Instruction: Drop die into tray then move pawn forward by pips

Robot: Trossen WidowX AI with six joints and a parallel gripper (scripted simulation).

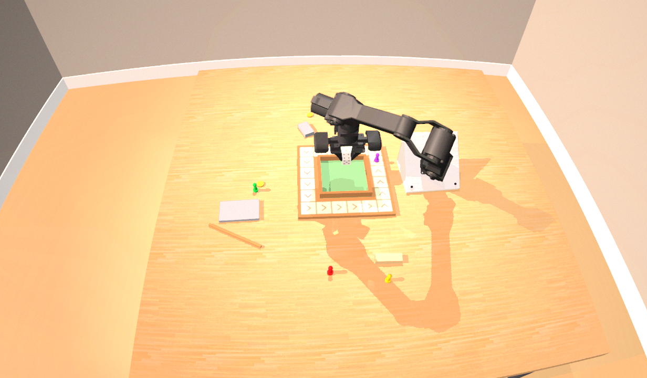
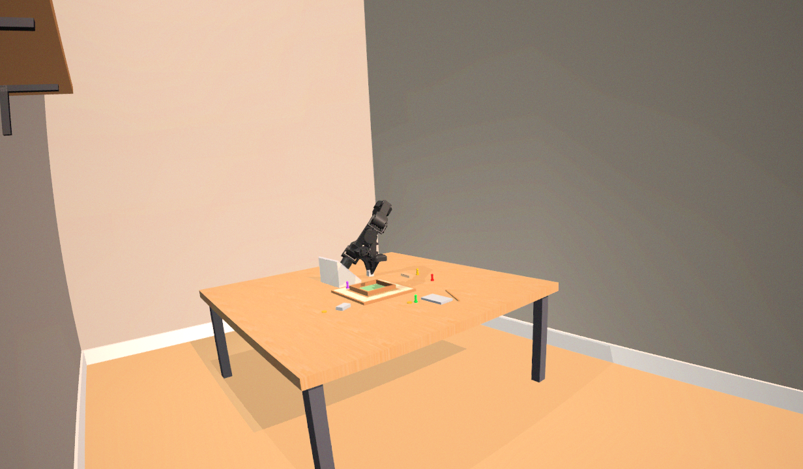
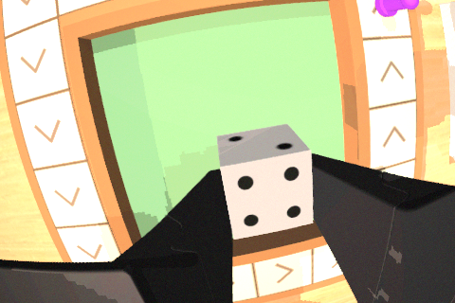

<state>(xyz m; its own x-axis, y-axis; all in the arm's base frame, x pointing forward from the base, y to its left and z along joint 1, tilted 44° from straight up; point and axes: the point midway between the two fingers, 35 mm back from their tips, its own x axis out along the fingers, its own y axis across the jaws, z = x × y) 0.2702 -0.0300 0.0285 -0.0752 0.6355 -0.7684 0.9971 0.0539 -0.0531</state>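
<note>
Right now the purple pawn is 11 cm behind my gripper tip, 6 cm to the right of it and 6 cm below it. Round my gripper tip: white die (right at my gripper tip); small grey block (22 cm to the right, 12 cm ahead, 8 cm below); green dice tray (8 cm below, 1 cm to the left).
</note>
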